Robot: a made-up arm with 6 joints. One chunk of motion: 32 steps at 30 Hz.
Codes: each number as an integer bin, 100 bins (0 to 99) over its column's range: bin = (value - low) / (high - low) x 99, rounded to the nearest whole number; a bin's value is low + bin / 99 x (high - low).
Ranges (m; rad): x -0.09..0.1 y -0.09..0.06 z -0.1..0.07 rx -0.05..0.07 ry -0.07..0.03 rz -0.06..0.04
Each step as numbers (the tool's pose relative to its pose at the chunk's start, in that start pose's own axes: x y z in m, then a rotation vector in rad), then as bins.
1 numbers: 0.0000 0.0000 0.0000 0.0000 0.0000 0.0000
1 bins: 47 59 58 41 69 59
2 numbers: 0.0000 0.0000 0.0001 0.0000 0.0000 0.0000
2 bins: 47 59 58 41 69 59
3 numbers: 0.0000 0.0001 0.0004 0.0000 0.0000 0.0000
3 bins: 47 59 58 41 69 59
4 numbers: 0.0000 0.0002 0.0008 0.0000 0.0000 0.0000
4 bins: 47 60 59 41 69 59
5 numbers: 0.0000 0.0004 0.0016 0.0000 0.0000 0.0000
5 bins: 47 60 59 41 69 59
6 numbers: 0.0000 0.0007 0.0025 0.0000 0.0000 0.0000
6 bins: 47 60 60 41 69 59
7 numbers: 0.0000 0.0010 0.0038 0.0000 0.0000 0.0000
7 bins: 47 60 60 41 69 59
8 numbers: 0.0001 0.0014 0.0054 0.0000 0.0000 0.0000
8 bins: 47 60 61 41 69 59
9 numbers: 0.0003 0.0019 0.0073 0.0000 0.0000 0.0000
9 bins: 47 61 62 41 69 59
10 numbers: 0.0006 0.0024 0.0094 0.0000 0.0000 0.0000
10 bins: 47 61 64 41 69 59
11 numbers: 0.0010 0.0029 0.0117 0.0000 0.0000 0.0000
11 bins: 47 61 65 41 69 59
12 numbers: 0.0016 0.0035 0.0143 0.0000 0.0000 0.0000
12 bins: 48 62 67 41 69 59
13 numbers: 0.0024 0.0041 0.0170 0.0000 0.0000 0.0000
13 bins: 48 62 68 41 69 59
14 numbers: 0.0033 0.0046 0.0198 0.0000 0.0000 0.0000
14 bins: 49 62 70 41 69 59
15 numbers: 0.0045 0.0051 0.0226 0.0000 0.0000 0.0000
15 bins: 49 63 71 41 69 59
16 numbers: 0.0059 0.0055 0.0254 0.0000 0.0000 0.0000
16 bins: 50 63 73 41 69 59
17 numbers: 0.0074 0.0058 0.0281 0.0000 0.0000 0.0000
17 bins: 51 63 75 41 69 59
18 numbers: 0.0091 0.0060 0.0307 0.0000 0.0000 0.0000
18 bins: 52 63 76 41 69 59
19 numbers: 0.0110 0.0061 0.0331 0.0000 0.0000 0.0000
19 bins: 53 63 78 41 69 59
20 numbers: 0.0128 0.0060 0.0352 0.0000 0.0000 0.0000
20 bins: 54 63 79 41 69 59
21 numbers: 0.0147 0.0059 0.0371 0.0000 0.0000 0.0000
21 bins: 55 63 80 41 69 59
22 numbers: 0.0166 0.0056 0.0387 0.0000 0.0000 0.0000
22 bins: 56 63 81 41 69 59
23 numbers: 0.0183 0.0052 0.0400 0.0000 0.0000 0.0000
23 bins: 56 63 82 41 69 59
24 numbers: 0.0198 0.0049 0.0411 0.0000 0.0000 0.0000
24 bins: 57 63 82 41 69 59
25 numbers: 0.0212 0.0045 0.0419 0.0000 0.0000 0.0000
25 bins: 58 62 83 41 69 59
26 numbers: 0.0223 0.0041 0.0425 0.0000 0.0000 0.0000
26 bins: 59 62 83 41 69 59
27 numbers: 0.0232 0.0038 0.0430 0.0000 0.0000 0.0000
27 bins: 59 62 83 41 69 59
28 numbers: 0.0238 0.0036 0.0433 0.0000 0.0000 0.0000
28 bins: 59 62 83 41 69 59
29 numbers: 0.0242 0.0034 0.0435 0.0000 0.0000 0.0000
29 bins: 60 62 84 41 69 59
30 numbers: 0.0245 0.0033 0.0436 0.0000 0.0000 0.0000
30 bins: 60 62 84 41 69 59
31 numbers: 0.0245 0.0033 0.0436 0.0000 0.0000 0.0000
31 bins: 60 62 84 41 69 59
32 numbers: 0.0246 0.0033 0.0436 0.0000 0.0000 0.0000
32 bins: 60 62 84 41 69 59
